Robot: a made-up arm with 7 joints.
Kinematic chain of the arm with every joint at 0, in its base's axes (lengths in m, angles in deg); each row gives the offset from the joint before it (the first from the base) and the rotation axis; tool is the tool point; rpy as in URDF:
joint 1: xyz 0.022 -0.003 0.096 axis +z
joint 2: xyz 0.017 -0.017 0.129 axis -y
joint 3: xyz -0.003 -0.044 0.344 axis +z
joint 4: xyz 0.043 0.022 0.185 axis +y
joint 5: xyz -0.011 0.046 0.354 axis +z
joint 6: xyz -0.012 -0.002 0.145 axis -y
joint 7: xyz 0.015 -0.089 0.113 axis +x
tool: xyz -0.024 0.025 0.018 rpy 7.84 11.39 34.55
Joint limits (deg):
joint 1: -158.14..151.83
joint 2: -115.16..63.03
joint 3: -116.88..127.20
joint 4: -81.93..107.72
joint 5: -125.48..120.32
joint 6: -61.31..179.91
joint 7: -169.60..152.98
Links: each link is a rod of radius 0.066 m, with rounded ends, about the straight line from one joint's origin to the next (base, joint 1, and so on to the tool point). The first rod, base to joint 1, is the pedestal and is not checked.
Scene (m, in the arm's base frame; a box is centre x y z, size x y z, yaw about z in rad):
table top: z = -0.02
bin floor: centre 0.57 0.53 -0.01 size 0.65 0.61 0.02 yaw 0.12
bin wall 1: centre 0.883 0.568 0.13 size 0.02 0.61 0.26 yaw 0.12
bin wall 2: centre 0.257 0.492 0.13 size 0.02 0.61 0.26 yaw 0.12
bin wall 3: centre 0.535 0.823 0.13 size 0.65 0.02 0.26 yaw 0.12
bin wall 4: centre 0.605 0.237 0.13 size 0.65 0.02 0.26 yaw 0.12
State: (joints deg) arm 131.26 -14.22 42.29 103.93 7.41 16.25 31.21
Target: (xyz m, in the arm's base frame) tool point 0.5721 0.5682 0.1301
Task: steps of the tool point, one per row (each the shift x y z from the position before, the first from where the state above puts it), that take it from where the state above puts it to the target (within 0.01 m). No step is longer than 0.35 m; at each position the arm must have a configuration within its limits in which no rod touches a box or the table.
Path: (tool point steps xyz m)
1: 0.1291 0.2711 -0.0187
2: 0.2321 0.1983 -0.0136
3: 0.2964 0.0886 -0.0080
4: 0.3104 -0.0387 -0.0017
5: 0.2707 -0.1610 0.0047
6: 0.0098 0.0187 -0.1799
7: -0.0099 -0.0187 -0.1758

